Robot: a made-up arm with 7 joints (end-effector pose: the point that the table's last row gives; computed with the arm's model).
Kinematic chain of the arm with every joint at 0, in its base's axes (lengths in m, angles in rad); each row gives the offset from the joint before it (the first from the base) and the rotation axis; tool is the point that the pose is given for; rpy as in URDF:
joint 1: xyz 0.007 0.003 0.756 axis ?
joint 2: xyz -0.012 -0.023 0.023 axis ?
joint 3: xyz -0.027 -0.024 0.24 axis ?
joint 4: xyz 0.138 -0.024 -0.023 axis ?
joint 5: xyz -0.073 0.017 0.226 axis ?
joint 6: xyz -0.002 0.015 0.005 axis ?
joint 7: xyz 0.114 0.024 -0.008 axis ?
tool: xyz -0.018 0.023 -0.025 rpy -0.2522 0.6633 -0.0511
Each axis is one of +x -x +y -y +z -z.
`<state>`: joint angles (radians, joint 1 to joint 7).
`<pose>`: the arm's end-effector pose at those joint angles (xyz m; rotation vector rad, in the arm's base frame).
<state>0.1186 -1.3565 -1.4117 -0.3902 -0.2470 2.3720 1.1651</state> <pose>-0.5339 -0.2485 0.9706 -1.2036 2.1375 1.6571</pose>
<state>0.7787 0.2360 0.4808 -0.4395 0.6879 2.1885 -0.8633</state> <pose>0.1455 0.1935 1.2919 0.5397 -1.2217 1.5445</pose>
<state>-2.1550 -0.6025 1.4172 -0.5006 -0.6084 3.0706 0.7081</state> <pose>0.3323 0.2685 1.1393 -1.0744 -1.7227 -0.1676</pose>
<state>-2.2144 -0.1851 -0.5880 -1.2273 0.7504 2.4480 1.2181</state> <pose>-0.3299 0.0213 1.3213 -0.2772 2.0494 1.9760</pose>
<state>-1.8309 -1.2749 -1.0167 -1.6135 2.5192 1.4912 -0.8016</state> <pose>-0.3532 0.3802 1.0639 -1.1393 -2.0226 0.3718</pose>
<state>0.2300 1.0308 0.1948 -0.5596 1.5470 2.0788 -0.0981</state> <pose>0.5628 0.1000 0.9216 1.4142 0.3065 0.4301</pose>
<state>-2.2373 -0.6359 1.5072 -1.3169 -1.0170 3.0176 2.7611</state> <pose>0.4921 0.0717 1.0331 0.5934 -1.2602 -1.0899</pose>
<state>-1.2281 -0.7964 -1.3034 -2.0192 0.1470 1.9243 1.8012</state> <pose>-0.5019 -0.1668 0.9871 -1.7132 0.7187 1.5516</pose>
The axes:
joint 1: +z
joint 2: +y
joint 3: +z
joint 4: -y
joint 5: +z
joint 6: -y
joint 7: -z

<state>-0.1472 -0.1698 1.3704 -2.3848 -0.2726 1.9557 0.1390</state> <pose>0.0462 0.3723 0.7958 -1.1698 0.5235 0.9768</pose>
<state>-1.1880 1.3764 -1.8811 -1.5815 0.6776 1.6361 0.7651</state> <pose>-0.3848 -0.4458 0.9553 -0.0595 -0.5530 2.4330</pose>
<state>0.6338 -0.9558 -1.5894 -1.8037 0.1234 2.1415 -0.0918</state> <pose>0.1567 -0.5437 0.9308 0.8548 -0.1272 -0.6844</pose>
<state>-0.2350 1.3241 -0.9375 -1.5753 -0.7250 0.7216 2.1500</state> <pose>0.0939 -0.4663 0.6412 1.8238 -0.2863 1.5879</pose>
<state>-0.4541 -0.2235 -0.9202 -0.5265 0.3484 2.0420 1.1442</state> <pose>-0.0852 -0.1623 1.3845 0.7375 -1.4044 -1.5153</pose>
